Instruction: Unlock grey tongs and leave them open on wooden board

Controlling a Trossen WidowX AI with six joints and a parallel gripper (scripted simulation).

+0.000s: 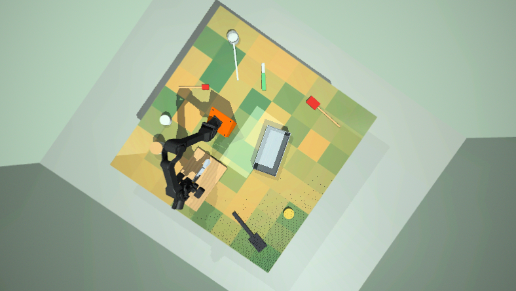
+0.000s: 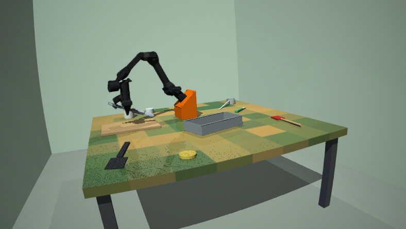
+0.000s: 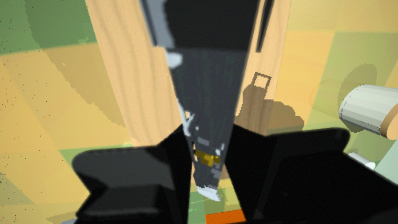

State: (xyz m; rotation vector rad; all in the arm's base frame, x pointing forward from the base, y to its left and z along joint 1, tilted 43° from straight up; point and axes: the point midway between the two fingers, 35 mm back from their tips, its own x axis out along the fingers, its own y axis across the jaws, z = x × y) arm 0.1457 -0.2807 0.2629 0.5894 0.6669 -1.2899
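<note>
My gripper tip is now 70 mm above the wooden board. The rest, counted from my gripper tip: tan-lidded jar: 330 mm behind, 50 mm below; then black spatula: 510 mm ahead, 80 mm below, 30 mm to the right; then roasting tin: 480 mm to the left, 230 mm ahead, 50 mm below.
</note>
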